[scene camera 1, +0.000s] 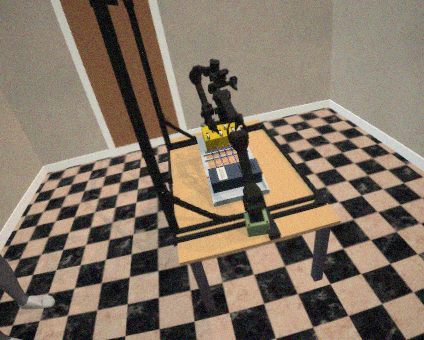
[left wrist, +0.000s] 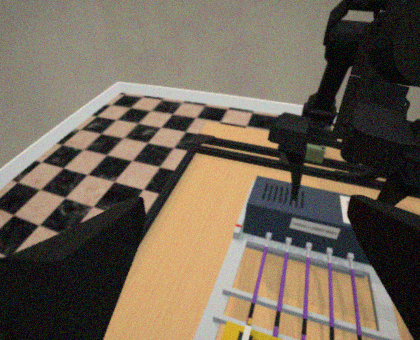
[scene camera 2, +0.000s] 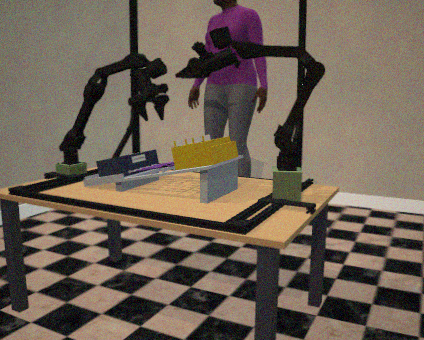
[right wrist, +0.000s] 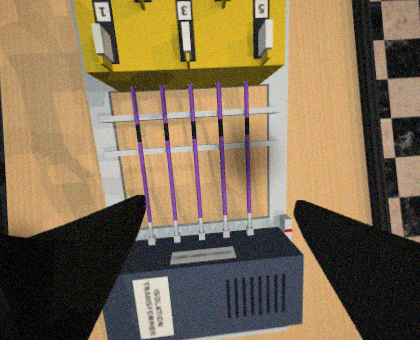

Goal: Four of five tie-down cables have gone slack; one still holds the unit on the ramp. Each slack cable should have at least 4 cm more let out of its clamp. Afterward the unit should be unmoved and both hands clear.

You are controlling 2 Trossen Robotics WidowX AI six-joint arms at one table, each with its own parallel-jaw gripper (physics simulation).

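The unit, a navy box labelled isolation transformer (scene camera 1: 231,176) (scene camera 2: 127,165) (left wrist: 272,218) (right wrist: 200,295), rests at the low end of the grey ramp (scene camera 1: 230,199) (scene camera 2: 220,181) (right wrist: 278,185). Several purple cables (left wrist: 307,280) (right wrist: 198,175) with black bands run from it to the yellow clamp block (scene camera 1: 212,143) (scene camera 2: 205,156) (right wrist: 150,45). Labels 1, 3 and 5 and white levers show there; which cables are slack I cannot tell. My left gripper (scene camera 2: 179,75) (left wrist: 246,206) is open and empty, high above the block. My right gripper (scene camera 2: 153,118) (right wrist: 221,204) is open and empty, above the unit and cables.
Both arms reach over the ramp, close to each other. Black rails (scene camera 2: 125,208) frame the wooden table (scene camera 1: 192,250). A small red-marked post (right wrist: 287,227) stands on the ramp beside the unit. A person in a purple top (scene camera 2: 235,75) stands behind the table.
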